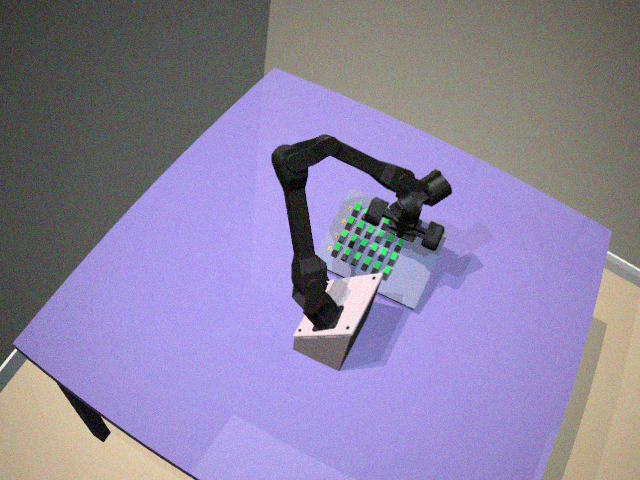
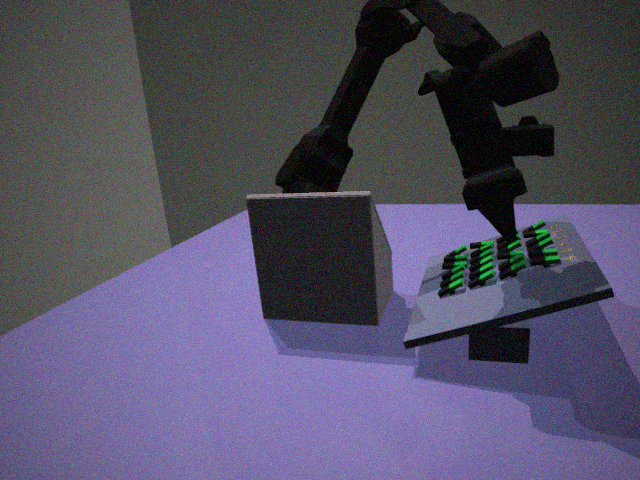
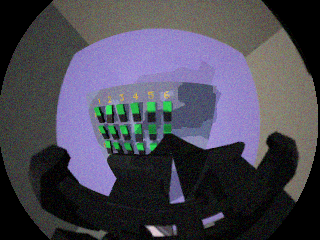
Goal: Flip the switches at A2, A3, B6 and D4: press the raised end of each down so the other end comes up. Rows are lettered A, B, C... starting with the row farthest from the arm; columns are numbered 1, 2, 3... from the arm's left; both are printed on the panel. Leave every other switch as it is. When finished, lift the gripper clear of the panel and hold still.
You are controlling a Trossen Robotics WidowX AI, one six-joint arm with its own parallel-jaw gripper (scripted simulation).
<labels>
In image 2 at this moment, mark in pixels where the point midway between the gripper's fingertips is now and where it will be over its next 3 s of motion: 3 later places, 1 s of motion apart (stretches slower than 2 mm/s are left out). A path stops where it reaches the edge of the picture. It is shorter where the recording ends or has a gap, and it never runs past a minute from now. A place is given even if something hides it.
My gripper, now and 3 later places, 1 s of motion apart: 512, 241; 518, 261; 519, 264; 504, 229
</labels>
